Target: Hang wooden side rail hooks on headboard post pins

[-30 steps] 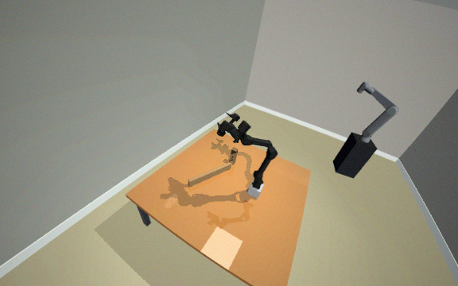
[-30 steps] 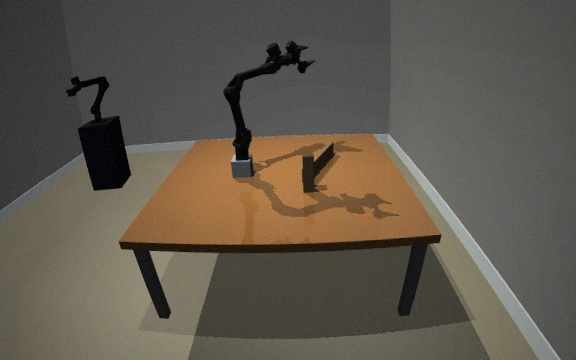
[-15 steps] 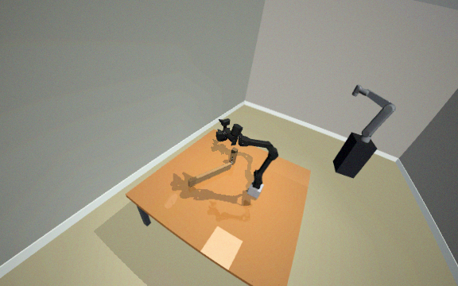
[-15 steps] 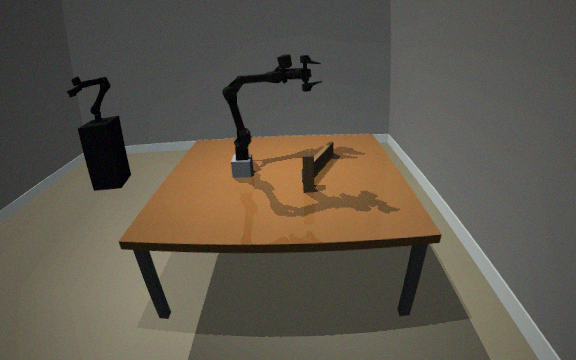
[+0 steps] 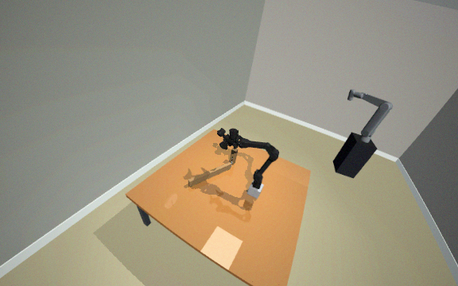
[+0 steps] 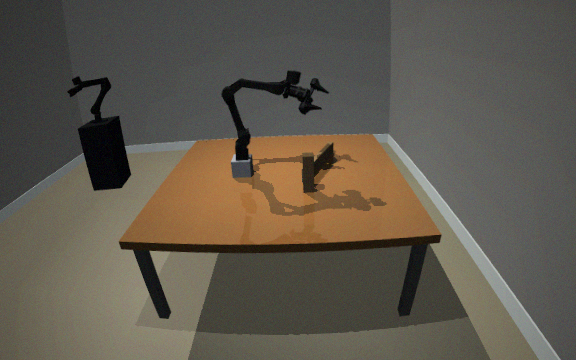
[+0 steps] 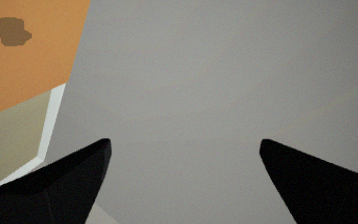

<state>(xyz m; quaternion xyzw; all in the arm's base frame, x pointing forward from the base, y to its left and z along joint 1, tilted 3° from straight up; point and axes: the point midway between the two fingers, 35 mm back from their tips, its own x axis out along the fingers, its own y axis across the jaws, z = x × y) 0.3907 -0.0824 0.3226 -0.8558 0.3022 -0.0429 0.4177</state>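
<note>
Right now my gripper tip is 31 cm above the headboard post, 15 cm to the left of it and 12 cm past it.
</note>
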